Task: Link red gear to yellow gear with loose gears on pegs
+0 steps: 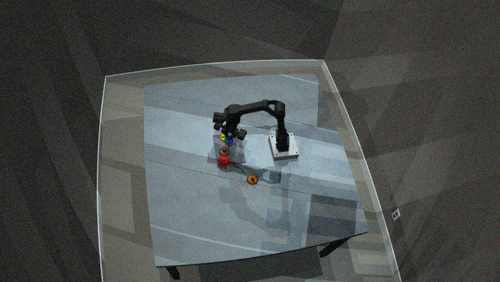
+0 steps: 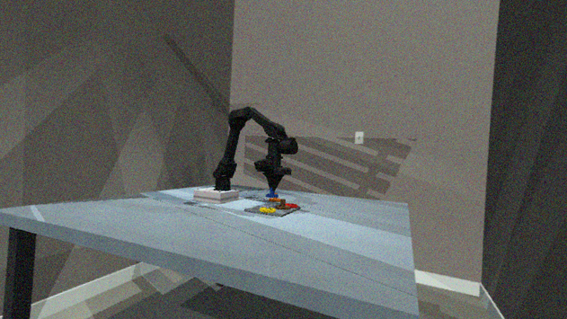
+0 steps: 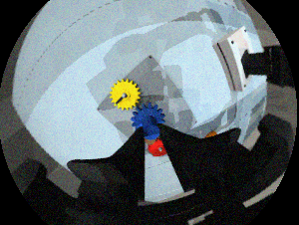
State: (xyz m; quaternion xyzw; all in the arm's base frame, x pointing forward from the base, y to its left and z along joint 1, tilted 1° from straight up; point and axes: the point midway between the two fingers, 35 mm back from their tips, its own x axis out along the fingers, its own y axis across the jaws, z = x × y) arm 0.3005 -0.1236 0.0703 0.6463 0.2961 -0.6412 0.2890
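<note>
Now: gripper tip 60 mm above the brown gear, 40 mm to the right of it and 40 mm short of it. Also, from my gripper tip: yellow gear: 70 mm below, 50 mm to the right; then red gear: 100 mm to the left, 70 mm below, 60 mm ahead; then blue gear: 10 mm below.
</note>
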